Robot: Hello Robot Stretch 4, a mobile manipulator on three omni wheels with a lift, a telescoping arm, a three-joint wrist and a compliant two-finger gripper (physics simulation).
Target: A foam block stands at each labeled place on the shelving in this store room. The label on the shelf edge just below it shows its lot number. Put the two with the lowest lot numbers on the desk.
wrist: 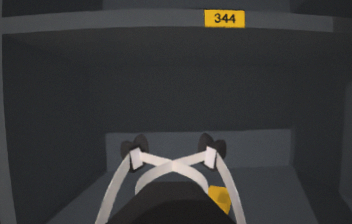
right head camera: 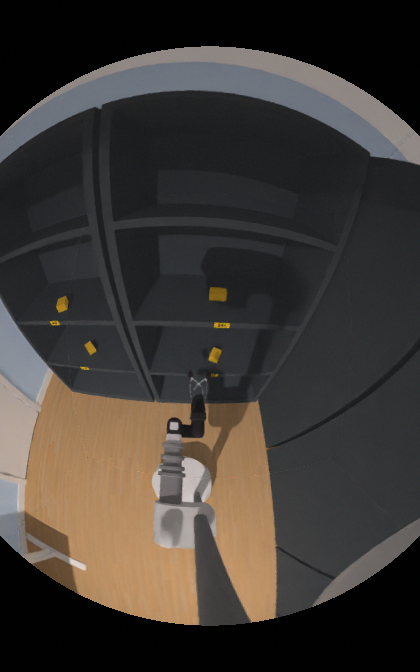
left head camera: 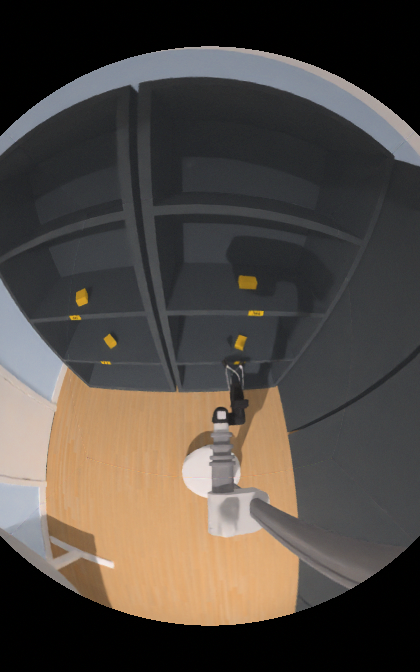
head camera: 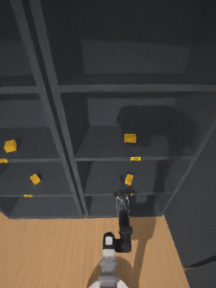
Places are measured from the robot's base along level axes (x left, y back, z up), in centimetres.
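Pixels of known places: gripper, fingertip midpoint: [wrist: 173, 145] [head camera: 121, 191].
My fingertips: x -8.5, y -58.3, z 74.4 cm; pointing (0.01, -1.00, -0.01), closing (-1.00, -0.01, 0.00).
Behind a point stands the place of what it marks.
My gripper [head camera: 122, 198] [left head camera: 235, 363] [right head camera: 198, 376] [wrist: 173, 145] @(x -8.5, y -58.3, z 74.4 cm) is open and empty, at the front of the right unit's lower labeled compartment. A yellow foam block [head camera: 129, 179] @(x -19.4, y -83.0, z 55.1 cm) [left head camera: 240, 342] [right head camera: 215, 355] [wrist: 219, 198] @(x -19.3, y -82.2, z 55.1 cm) stands there, low and right of centre in the wrist view, partly hidden by the gripper. Its label [head camera: 131, 194] @(x -20.3, y -70.4, z 49.5 cm) [right head camera: 214, 375] is unreadable. Another block [head camera: 130, 138] @(x -16.1, y -88.0, z 100.1 cm) [left head camera: 247, 282] [right head camera: 218, 294] stands one shelf higher, above label 344 [left head camera: 256, 313] [wrist: 224, 18] @(x -17.9, y -70.6, z 94.6 cm). The left unit holds an upper block [head camera: 10, 146] @(x 72.9, y -76.0, z 100.4 cm) [left head camera: 82, 297] [right head camera: 62, 304] and a lower block [head camera: 35, 179] @(x 73.7, y -81.0, z 55.1 cm) [left head camera: 110, 341] [right head camera: 90, 348]; their labels are too small to read.
A dark shelf edge [wrist: 110, 22] @(x 2.7, y -70.0, z 94.0 cm) runs above the gripper in the wrist view. A tall dark surface [left head camera: 350, 450] [right head camera: 320, 475] stands along the right. A white T-shaped foot [left head camera: 95, 558] [right head camera: 67, 559] shows at lower left. The desk top is not recognizable.
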